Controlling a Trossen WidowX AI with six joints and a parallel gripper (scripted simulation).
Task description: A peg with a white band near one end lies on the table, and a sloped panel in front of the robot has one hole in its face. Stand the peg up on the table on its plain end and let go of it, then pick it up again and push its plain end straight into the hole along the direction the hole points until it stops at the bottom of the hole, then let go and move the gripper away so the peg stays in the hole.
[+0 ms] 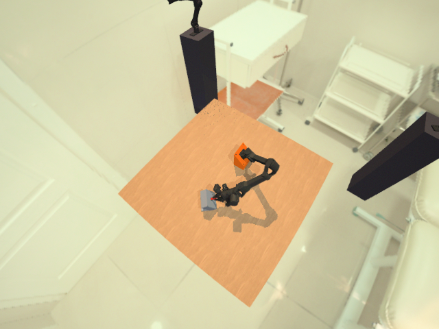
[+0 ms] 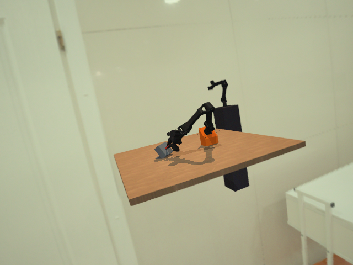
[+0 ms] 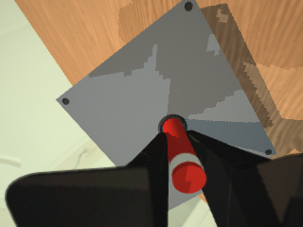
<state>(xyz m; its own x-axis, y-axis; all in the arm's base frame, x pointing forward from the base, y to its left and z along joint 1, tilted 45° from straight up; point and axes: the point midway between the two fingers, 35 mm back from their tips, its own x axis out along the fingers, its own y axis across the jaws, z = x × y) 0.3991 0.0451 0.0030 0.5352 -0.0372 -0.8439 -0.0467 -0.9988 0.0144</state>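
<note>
My gripper tip is now 1 cm past the red peg, 1 cm to the right of it and 1 cm below it. The rest, counted from my gripper tip: sloped panel: 2 cm ahead, 3 cm to the right, 2 cm below.
</note>
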